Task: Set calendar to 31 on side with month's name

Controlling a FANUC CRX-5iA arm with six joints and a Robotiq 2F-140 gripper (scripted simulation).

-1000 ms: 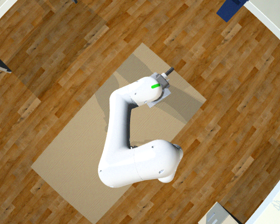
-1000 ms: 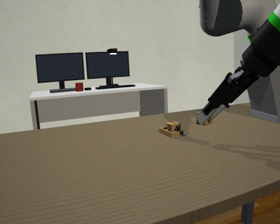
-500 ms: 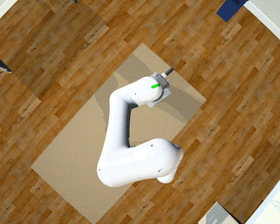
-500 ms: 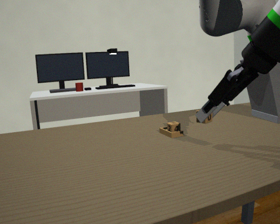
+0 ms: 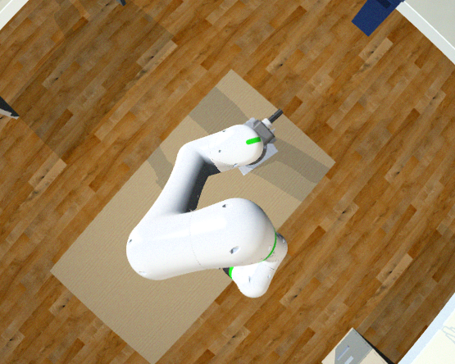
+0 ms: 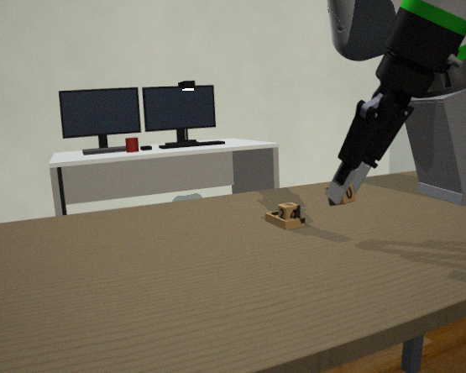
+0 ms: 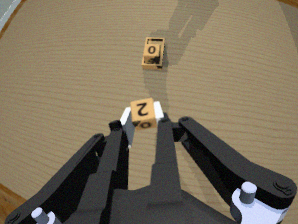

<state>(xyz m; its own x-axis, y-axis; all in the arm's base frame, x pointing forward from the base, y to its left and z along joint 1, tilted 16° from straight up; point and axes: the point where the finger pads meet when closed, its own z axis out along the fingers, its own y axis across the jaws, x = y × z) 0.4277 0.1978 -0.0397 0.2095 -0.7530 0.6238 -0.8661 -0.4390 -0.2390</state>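
Right now my hand is 2 cm above the wooden number cube, 1 cm to the left of it and 1 cm short of it. The rest, counted from my hand: small wooden tray: 17 cm to the right, 10 cm below, 4 cm ahead.
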